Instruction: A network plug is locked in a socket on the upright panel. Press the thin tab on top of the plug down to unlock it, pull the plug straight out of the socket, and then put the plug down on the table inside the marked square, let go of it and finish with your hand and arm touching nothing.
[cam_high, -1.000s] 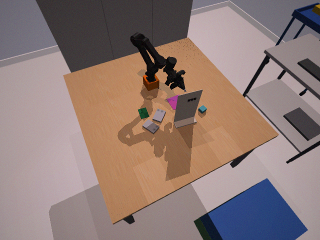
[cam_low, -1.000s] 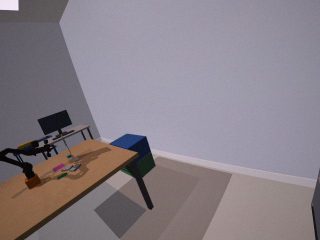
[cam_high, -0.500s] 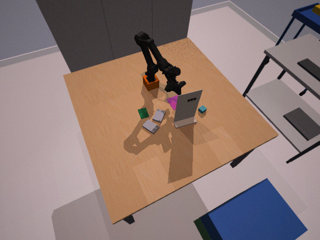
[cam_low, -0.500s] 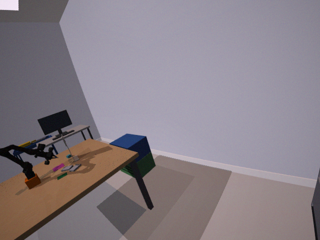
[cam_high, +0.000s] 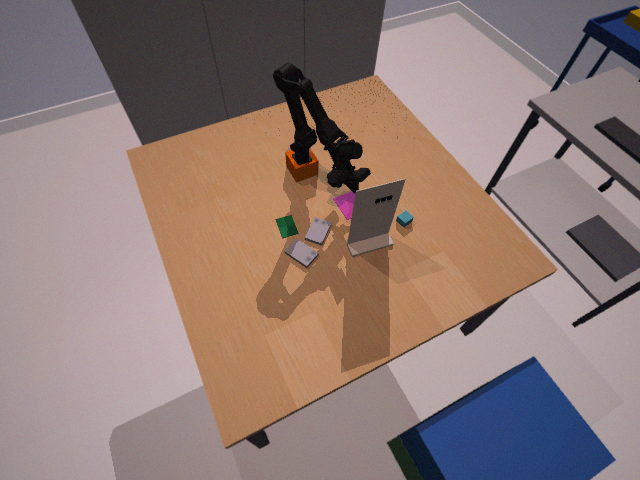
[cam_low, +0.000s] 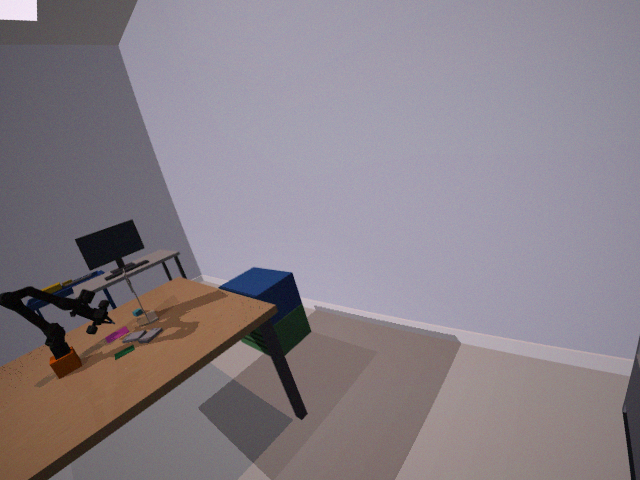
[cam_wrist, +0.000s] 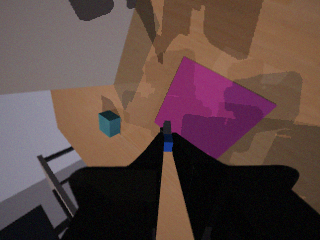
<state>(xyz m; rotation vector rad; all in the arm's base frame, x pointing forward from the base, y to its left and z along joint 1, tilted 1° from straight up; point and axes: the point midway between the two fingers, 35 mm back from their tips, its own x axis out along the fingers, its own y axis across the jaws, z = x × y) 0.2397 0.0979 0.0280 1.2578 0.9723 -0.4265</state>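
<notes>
Now: the magenta marked square 1 cm behind my gripper tip and 8 cm below it. From my gripper tip the other things lie so: grey panel: 18 cm ahead, 3 cm to the right, 7 cm above; network plug: right at my gripper tip.
</notes>
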